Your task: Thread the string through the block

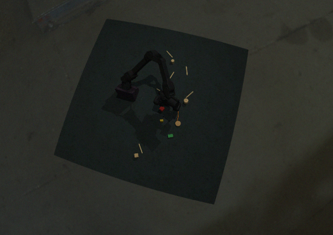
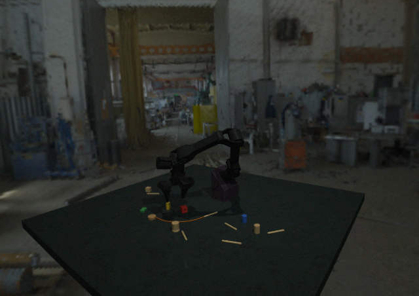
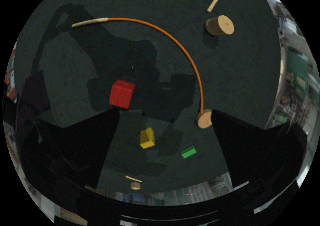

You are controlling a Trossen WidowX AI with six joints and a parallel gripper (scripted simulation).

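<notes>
Now: gripper tip 70 mm above the red block, 50 mm past it and 10 mm to the left of it. Round my gripper tip: yellow block (90 mm to the right, 60 mm below, 20 mm behind); then round wooden button (100 mm ahead, 70 mm below, 60 mm to the right); then wooden cylinder (110 mm to the left, 90 mm ahead, 60 mm below).
</notes>
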